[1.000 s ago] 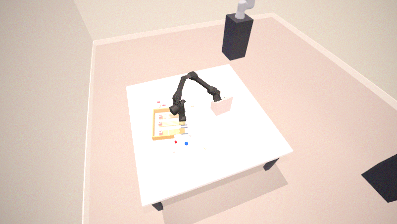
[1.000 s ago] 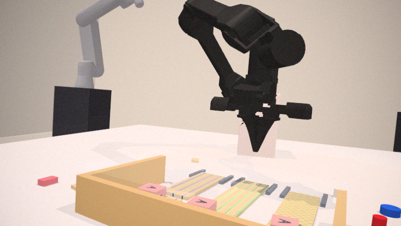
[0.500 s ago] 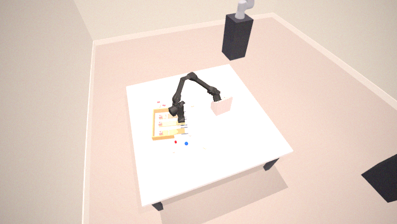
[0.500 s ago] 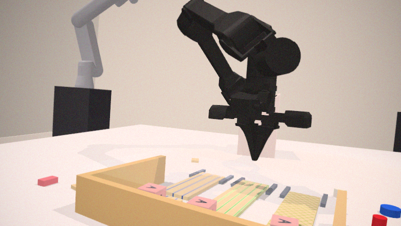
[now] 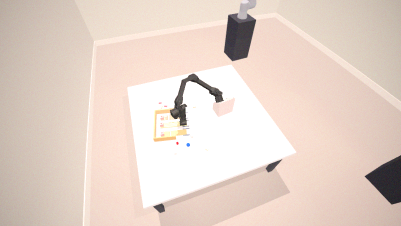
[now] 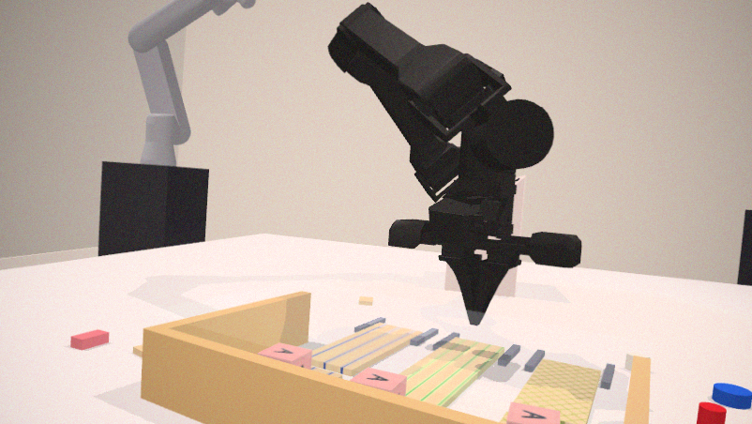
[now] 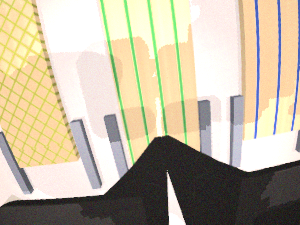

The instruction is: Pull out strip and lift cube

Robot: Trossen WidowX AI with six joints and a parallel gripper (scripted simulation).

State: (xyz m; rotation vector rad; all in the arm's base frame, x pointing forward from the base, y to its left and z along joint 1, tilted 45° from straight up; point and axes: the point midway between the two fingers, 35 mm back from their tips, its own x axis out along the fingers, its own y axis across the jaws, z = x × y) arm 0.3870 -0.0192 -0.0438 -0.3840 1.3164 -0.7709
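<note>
The green-lined strip lies 90 mm ahead of my gripper tip, 30 mm to the right of it and 30 mm below it. Also, from my gripper tip: blue disc: 230 mm to the left, 40 mm ahead, 30 mm below; then red cylinder: 180 mm to the left, 120 mm ahead, 20 mm below.
</note>
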